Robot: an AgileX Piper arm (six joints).
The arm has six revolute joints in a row. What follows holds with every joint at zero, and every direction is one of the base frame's.
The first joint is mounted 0.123 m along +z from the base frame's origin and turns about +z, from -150 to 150 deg.
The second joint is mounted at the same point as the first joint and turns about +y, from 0 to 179.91 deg.
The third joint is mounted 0.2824 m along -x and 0.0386 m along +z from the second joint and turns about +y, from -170 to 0 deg.
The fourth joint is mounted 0.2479 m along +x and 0.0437 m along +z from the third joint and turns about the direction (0.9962, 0, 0.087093), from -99.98 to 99.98 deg.
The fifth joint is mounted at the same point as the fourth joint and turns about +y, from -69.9 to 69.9 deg.
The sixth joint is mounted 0.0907 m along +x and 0.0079 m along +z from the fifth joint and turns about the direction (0.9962, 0, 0.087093), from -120 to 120 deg.
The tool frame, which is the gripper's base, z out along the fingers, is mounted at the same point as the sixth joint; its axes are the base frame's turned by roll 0, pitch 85 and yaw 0 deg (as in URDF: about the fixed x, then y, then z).
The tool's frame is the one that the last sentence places.
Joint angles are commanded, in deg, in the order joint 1, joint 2, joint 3, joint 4, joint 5, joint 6. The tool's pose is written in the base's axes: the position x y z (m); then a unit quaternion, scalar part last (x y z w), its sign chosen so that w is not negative. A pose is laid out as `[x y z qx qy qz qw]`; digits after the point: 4 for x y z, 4 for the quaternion.
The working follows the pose.
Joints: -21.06, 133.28, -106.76, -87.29, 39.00, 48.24
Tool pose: [0.4720 -0.2431 0.2021 0.0620 0.8078 -0.4977 0.3097]
Where each joint sits with the arm in this pose, in the base's axes (m; each line is computed from the numbers above, not from the rounded line before):
joint 1: 0.0000 0.0000 0.1230
joint 2: 0.0000 0.0000 0.1230
joint 3: 0.2069 -0.0797 0.3021
joint 4: 0.4321 -0.1664 0.2305
joint 5: 0.4321 -0.1664 0.2305
joint 6: 0.4720 -0.2431 0.2021
the tool: 0.4720 -0.2431 0.2021

